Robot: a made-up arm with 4 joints.
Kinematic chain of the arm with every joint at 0, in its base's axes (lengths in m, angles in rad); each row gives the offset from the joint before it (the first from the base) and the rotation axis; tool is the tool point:
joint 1: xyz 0 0 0.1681 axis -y
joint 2: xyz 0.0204 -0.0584 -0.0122 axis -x
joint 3: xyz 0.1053 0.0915 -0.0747 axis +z
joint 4: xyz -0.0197 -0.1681 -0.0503 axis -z
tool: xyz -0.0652 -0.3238 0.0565
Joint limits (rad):
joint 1: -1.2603..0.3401
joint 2: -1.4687..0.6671
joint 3: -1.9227..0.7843
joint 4: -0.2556..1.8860
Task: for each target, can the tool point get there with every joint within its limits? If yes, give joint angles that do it. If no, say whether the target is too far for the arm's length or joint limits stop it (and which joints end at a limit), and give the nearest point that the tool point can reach.
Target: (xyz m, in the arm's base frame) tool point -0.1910 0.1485 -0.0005
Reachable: yes | joints -0.1201 0.4571 -0.7338 1.6757
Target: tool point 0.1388 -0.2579 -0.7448
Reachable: no: too far | nearest point 0.0814 -0.1731 -0.3674 | short by 0.391 m
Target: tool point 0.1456 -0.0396 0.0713
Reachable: no: joint limits stop it (at a limit: joint 1, joint 3) | nearest point 0.0371 -0.0246 -0.0753 | short by 0.183 m
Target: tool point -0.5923 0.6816 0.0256
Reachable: no: too far | nearest point -0.3200 0.3343 0.0911 | short by 0.446 m
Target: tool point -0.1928 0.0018 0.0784
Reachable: yes | joints 0.2183 -1.1692 0.0543 1.6400
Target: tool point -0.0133 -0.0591 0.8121
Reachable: no: joint limits stop it (at a limit: joint 2, joint 3) | nearest point -0.0099 0.0596 0.6465 | short by 0.204 m
